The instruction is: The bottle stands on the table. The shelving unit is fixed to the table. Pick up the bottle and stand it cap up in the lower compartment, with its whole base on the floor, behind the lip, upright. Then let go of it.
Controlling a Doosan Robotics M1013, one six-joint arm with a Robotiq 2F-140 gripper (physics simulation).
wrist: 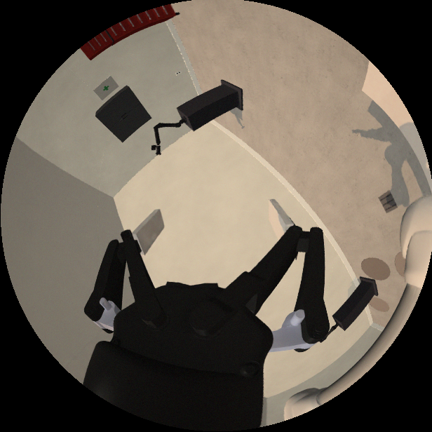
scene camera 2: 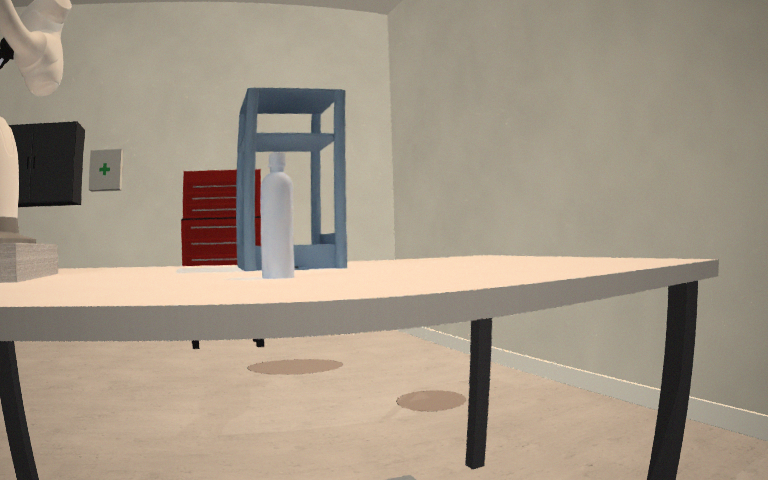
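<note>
A pale white-blue bottle (scene camera 2: 277, 226) stands upright, cap up, on the table (scene camera 2: 453, 277) in the scene view, in front of the shelving unit as seen from there. The blue shelving unit (scene camera 2: 339, 181) has an upper and a lower compartment, with a lip along the bottom front; the bottle hides part of its lower opening. My gripper (wrist: 212, 213) is open and empty in the wrist view, its two pads wide apart, facing the wall and away from the bottle. The bottle does not show in the wrist view.
The arm (scene camera 2: 42, 56) is raised at the upper left, above its base block (scene camera 2: 28, 261) on the table. A flat pale sheet (scene camera 2: 206, 270) lies left of the shelving unit. A red drawer cabinet (scene camera 2: 209, 226) (wrist: 127, 30) and a black wall cabinet (scene camera 2: 53, 164) (wrist: 123, 114) are in the background.
</note>
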